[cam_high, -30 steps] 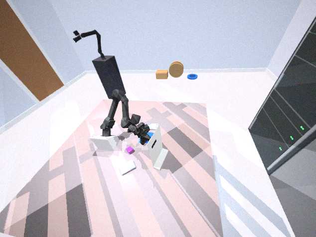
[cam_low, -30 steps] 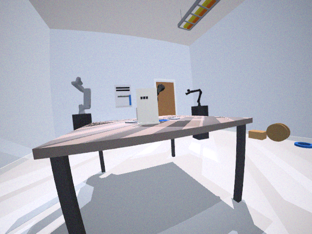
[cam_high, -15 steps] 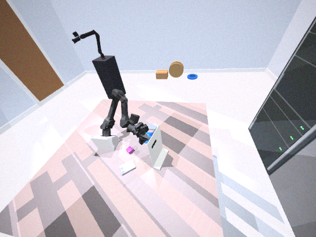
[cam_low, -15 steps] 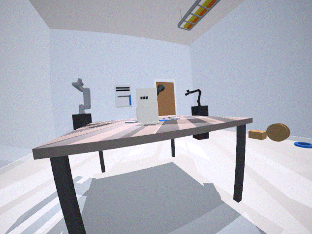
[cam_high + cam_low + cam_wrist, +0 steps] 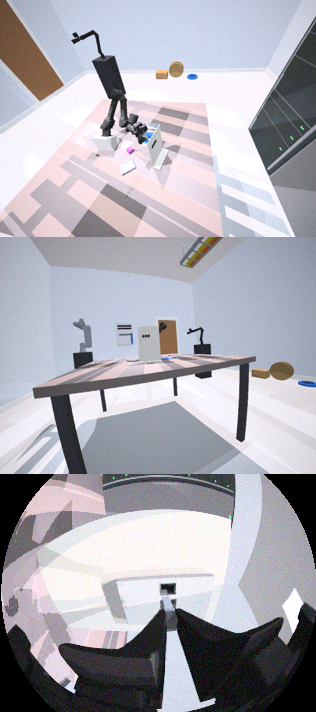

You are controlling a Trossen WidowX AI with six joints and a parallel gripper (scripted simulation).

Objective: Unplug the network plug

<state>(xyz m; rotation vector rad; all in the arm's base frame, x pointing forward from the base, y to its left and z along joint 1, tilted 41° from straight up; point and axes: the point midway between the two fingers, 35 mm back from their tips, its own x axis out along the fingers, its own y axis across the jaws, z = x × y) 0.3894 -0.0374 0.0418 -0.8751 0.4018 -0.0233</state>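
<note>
Now: gripper tip 21 cm above the blue marked square, 15 cm to the right of it and 11 cm past it. From my gripper tip the other things lie so: light-grey plug (right at my gripper tip); then white upright panel (8 cm below, 6 cm ahead, 2 cm to the right).
</note>
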